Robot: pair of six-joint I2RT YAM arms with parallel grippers.
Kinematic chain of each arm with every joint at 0, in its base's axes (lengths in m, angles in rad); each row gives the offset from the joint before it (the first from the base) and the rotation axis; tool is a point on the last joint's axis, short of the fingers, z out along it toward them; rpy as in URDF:
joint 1: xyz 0 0 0.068 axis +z
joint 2: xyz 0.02 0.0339 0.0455 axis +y
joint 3: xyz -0.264 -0.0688 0 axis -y
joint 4: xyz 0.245 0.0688 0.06 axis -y
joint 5: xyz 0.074 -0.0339 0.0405 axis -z
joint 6: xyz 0.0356 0 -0.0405 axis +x
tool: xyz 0 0 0 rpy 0 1.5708 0
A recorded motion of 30 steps. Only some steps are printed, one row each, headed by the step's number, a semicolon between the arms.
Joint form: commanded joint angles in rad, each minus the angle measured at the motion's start. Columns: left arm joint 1, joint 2, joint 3, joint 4, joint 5, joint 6; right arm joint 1, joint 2, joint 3, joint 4, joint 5, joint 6.
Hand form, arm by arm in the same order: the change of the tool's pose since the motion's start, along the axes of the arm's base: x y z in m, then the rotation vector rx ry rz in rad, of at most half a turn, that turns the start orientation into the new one. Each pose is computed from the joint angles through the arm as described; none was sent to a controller.
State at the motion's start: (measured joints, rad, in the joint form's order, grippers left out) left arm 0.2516 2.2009 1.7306 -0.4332 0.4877 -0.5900; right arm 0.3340 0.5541 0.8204 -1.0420 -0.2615 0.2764
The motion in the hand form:
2: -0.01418 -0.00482 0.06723 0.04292 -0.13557 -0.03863; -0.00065 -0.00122 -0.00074 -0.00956 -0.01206 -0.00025
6: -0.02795 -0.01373 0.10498 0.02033 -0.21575 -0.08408; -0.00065 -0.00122 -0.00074 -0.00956 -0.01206 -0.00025
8: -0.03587 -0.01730 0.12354 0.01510 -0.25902 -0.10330; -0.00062 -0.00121 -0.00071 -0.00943 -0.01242 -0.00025
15: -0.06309 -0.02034 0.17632 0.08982 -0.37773 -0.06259; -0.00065 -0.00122 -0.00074 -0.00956 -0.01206 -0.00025
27: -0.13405 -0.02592 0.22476 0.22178 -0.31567 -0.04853; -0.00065 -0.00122 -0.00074 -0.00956 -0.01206 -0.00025
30: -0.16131 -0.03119 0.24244 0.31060 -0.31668 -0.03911; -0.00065 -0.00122 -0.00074 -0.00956 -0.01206 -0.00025
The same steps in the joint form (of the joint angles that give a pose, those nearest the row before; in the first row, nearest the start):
2: -0.0011 -0.1362 0.0210 -0.0332 0.0191 0.0378; -0.0092 -0.0076 -0.0046 0.0011 0.0027 -0.0160
6: -0.0088 -0.2220 0.0210 -0.0469 0.0759 0.0362; -0.0092 -0.0076 -0.0046 0.0011 0.0027 -0.0160
8: -0.0107 -0.2648 0.0209 -0.0492 0.0996 0.0362; -0.0092 -0.0076 -0.0046 0.0015 0.0026 -0.0160
15: -0.0061 -0.3922 0.0210 -0.0431 0.0462 0.0374; -0.0092 -0.0076 -0.0046 0.0011 0.0027 -0.0160
27: 0.0198 -0.5947 0.0210 -0.3246 -0.0416 0.1595; -0.0092 -0.0076 -0.0046 0.0011 0.0027 -0.0160
30: 0.0202 -0.6729 0.0206 -0.3979 -0.1064 0.2182; -0.0092 -0.0076 -0.0046 0.0011 0.0027 -0.0160

